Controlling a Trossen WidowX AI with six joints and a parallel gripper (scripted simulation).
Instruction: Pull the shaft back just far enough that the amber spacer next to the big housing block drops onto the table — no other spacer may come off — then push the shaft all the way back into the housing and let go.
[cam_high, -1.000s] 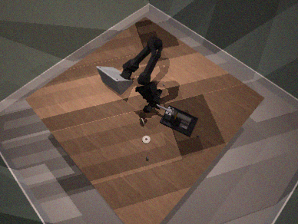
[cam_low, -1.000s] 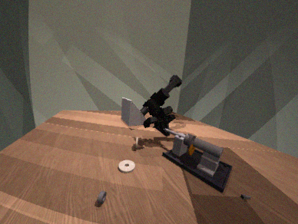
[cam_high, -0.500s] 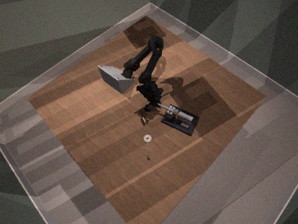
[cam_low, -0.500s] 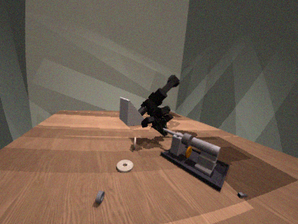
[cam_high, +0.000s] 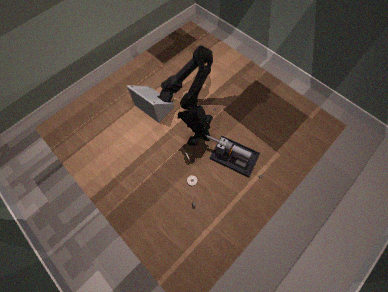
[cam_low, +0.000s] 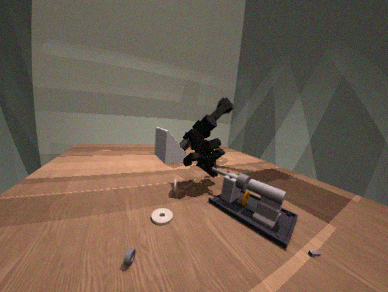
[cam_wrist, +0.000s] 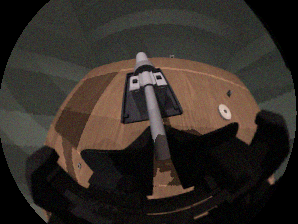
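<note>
The shaft is 4 cm ahead of my gripper tip, 2 cm above it and 1 cm to the left of it. Also, from my gripper tip: amber spacer (12 cm ahead, 3 cm to the left, 3 cm below); small dark ring (31 cm to the right, 16 cm ahead, 4 cm below).
</note>
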